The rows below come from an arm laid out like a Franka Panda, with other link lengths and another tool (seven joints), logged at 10 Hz.
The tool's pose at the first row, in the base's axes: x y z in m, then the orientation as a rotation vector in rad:
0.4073, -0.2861, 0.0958, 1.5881, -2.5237, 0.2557
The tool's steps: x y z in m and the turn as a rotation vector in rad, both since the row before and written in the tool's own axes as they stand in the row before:
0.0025, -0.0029, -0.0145, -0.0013, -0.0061, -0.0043
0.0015, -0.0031, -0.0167, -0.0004, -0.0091, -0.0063
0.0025, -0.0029, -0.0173, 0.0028, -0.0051, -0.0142
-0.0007, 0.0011, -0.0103, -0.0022, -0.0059, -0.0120
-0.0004, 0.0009, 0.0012, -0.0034, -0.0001, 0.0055
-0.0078, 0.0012, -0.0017, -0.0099, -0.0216, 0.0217
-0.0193, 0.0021, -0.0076, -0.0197, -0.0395, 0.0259
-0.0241, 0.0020, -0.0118, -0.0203, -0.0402, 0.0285
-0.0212, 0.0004, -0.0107, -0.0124, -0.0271, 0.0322
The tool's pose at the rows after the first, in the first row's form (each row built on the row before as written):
0.4094, -0.2863, 0.1107, 1.5961, -2.5242, 0.2490
0.4121, -0.2853, 0.1275, 1.6084, -2.5254, 0.2410
0.4142, -0.2851, 0.1451, 1.6295, -2.5176, 0.2393
0.4137, -0.2819, 0.1550, 1.6464, -2.5107, 0.2307
0.4130, -0.2814, 0.1537, 1.6385, -2.5146, 0.2268
0.4151, -0.2736, 0.1538, 1.6194, -2.5462, 0.1996
0.4215, -0.2542, 0.1579, 1.5999, -2.5909, 0.1459
0.4308, -0.2304, 0.1664, 1.5759, -2.6372, 0.0901
0.4408, -0.2107, 0.1752, 1.5421, -2.6787, 0.0544

